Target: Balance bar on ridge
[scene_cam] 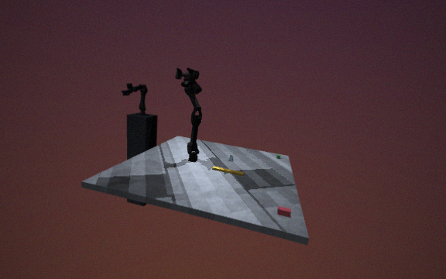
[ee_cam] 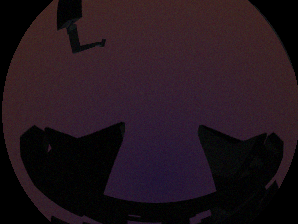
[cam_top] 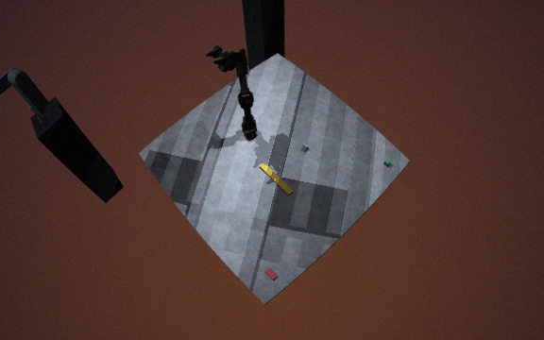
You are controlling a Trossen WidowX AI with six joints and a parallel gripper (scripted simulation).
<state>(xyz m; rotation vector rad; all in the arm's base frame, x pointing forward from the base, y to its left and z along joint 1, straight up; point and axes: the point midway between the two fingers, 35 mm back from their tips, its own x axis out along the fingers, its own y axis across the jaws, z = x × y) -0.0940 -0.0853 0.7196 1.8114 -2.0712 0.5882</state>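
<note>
My gripper tip is 73 cm above the yellow bar, 43 cm short of it and 2 cm to the right of it. Round my gripper tip: small red block: 84 cm ahead, 72 cm below, 39 cm to the right; then small green cube: 84 cm ahead, 72 cm below, 61 cm to the left.
</note>
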